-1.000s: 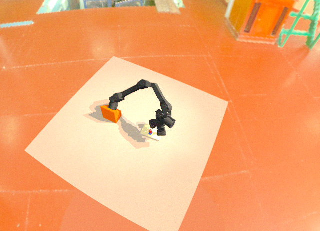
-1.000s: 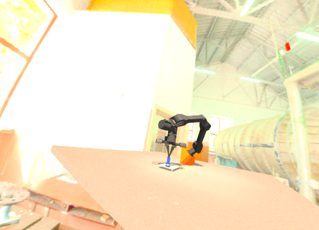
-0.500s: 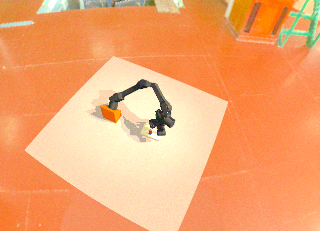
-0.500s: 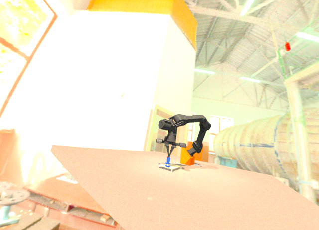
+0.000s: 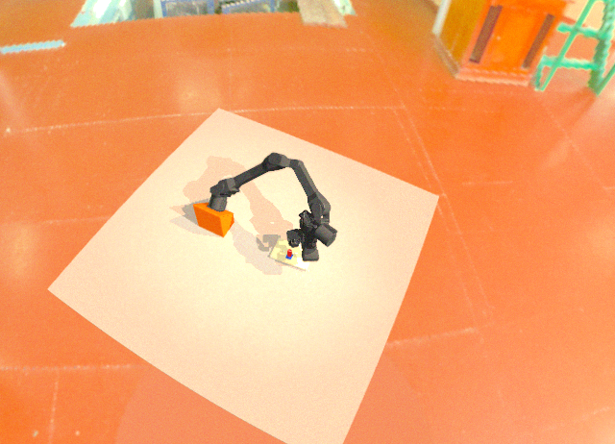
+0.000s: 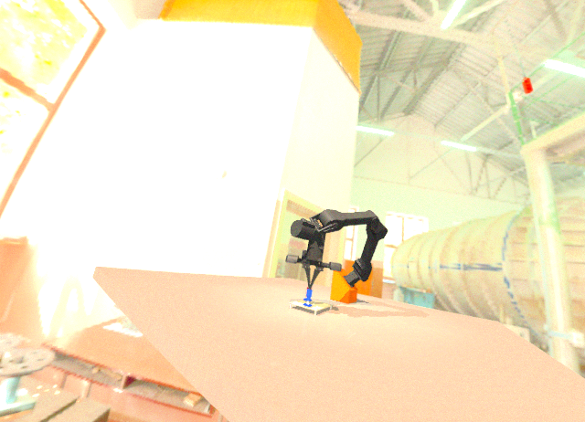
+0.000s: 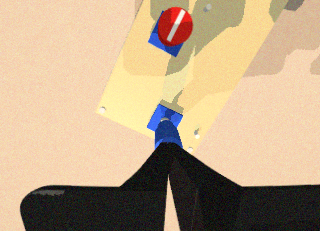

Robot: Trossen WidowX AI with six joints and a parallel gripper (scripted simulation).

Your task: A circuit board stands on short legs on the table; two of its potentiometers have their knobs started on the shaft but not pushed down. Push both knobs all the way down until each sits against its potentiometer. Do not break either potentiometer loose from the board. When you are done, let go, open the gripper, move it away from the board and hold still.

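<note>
The blue knob lies 2 cm below my gripper tip. Round my gripper tip: red knob: 6 cm behind, 3 cm to the right, 2 cm below.
</note>
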